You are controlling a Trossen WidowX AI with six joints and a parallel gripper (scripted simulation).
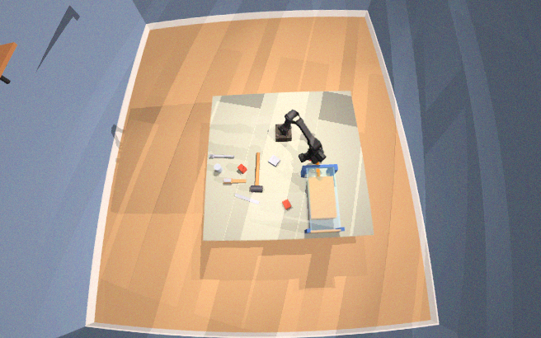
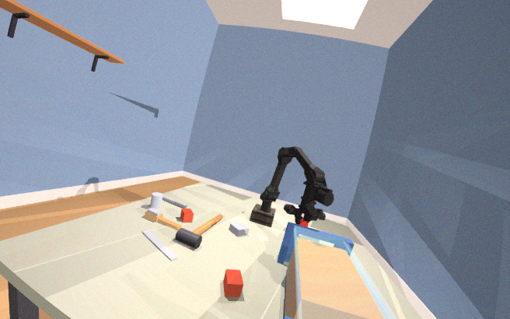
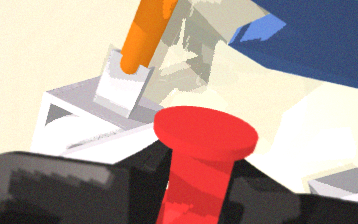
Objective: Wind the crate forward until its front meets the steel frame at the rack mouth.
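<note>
Now: the crank arm 3 cm behind my gripper tip, 2 cm to the left of it and 1 cm below it. The rest, counted from my gripper tip: blue steel frame: 8 cm ahead, 7 cm to the left, 1 cm below; white hand winch: 9 cm behind, 6 cm to the left, 8 cm below; red knob: 2 cm above.
</note>
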